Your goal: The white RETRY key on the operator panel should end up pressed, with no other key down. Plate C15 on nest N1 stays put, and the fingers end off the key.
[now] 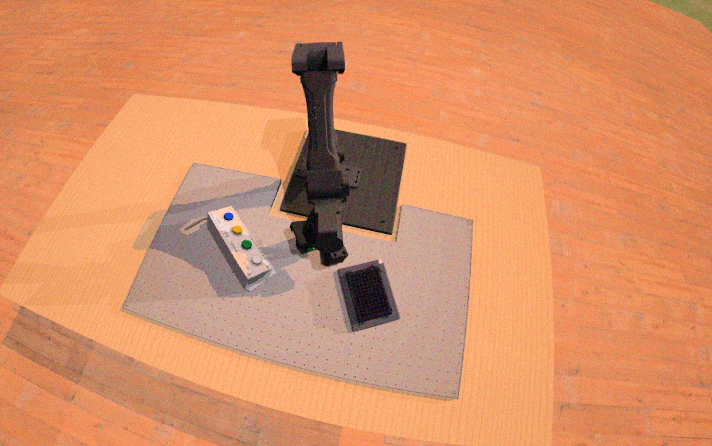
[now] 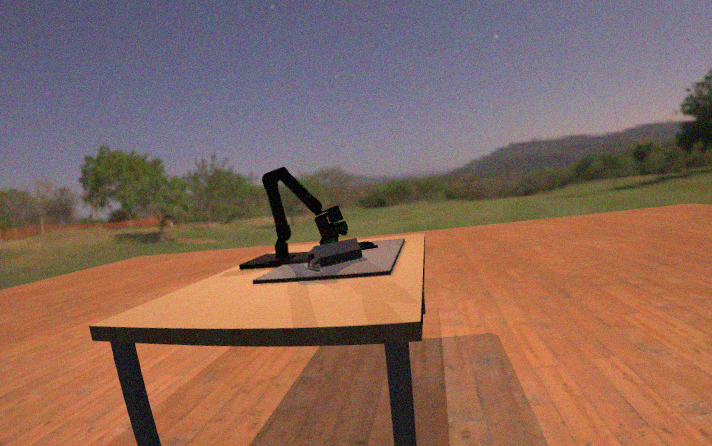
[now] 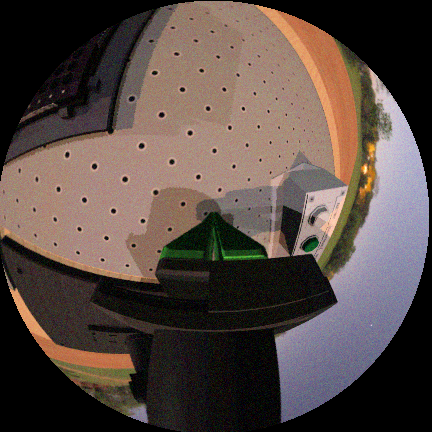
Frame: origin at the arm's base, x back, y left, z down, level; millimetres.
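Seen in the pictures: gripper, fingertip midpoint: [image 1: 300,252] [image 3: 213,217]; arm's base at its link origin: [image 2: 282,259] [image 3: 139,334].
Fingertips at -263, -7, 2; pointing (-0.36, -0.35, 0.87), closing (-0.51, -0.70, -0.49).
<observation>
Offsets run from my fingertips to a thing's middle, as dx, dy, dz. "spot": to the spot under its first point. Level surfaces: height alone.
The operator panel {-36, -160, -39} [image 1: 234,253] [image 2: 338,254] [image 3: 322,176] is a pale wedge-shaped box. Its white key {-65, -87, -61} [image 1: 256,259] [image 3: 319,217] is nearest the front end, beside the green key {-34, -126, -61} [image 1: 246,244] [image 3: 310,244], then the yellow key {-3, -166, -61} [image 1: 237,229] and blue key {+28, -205, -61} [image 1: 228,216]. How far down the keys are is too small to tell. The dark plate {-70, +199, -16} [image 1: 369,294] [image 3: 60,77] sits on its grey nest [image 1: 382,268] [image 3: 97,117]. My gripper [image 1: 310,249] [image 3: 213,217] is shut and empty, its green fingers above the board between panel and nest, apart from the keys. Labels are unreadable.
A grey perforated board {dz +3} [image 1: 430,294] [image 3: 165,140] lies under the panel and nest. The arm's dark base plate [image 1: 375,170] [image 3: 50,305] is behind the gripper. A short pale cable {spot: +1, -335, -3} [image 1: 194,224] lies beside the panel. The wooden table {dz +16} [image 1: 504,315] [image 2: 252,307] extends around the board.
</observation>
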